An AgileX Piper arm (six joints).
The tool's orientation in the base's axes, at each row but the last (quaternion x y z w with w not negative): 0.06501, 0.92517, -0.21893, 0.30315; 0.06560, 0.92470, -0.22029, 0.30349; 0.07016, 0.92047, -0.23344, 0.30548; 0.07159, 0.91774, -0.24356, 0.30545; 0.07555, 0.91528, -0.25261, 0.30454; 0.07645, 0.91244, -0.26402, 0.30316; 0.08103, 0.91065, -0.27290, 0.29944; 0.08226, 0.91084, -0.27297, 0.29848; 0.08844, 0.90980, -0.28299, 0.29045; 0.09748, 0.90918, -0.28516, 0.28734; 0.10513, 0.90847, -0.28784, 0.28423; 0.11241, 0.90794, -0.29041, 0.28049
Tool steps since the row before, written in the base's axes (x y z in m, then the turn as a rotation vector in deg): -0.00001, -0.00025, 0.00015, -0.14, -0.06, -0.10; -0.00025, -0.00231, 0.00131, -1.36, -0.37, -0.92; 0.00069, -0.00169, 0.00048, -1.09, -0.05, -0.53; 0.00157, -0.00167, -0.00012, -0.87, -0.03, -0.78; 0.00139, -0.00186, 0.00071, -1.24, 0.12, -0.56; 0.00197, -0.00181, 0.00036, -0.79, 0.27, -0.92; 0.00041, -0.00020, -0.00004, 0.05, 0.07, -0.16; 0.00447, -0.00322, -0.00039, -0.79, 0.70, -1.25; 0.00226, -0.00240, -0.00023, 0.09, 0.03, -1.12; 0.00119, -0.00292, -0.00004, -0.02, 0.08, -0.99; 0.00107, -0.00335, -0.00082, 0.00, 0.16, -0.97; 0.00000, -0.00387, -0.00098, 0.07, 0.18, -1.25
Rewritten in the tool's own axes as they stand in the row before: -0.00008, -0.00028, 0.00000, 0.17, -0.05, 0.02; -0.00054, -0.00261, -0.00004, 1.65, -0.34, 0.10; -0.00082, -0.00149, 0.00083, 1.19, -0.14, -0.18; -0.00116, -0.00097, 0.00173, 1.16, 0.04, 0.10; -0.00151, -0.00149, 0.00118, 1.33, -0.03, -0.32; -0.00176, -0.00110, 0.00172, 1.18, 0.39, 0.07; -0.00030, -0.00002, 0.00034, 0.05, 0.15, 0.09; -0.00334, -0.00112, 0.00425, 1.37, 0.90, 0.06; -0.00170, -0.00114, 0.00259, 0.57, 0.57, 0.78; -0.00099, -0.00197, 0.00226, 0.59, 0.52, 0.61; -0.00049, -0.00196, 0.00299, 0.56, 0.58, 0.56; 0.00040, -0.00266, 0.00295, 0.67, 0.75, 0.77
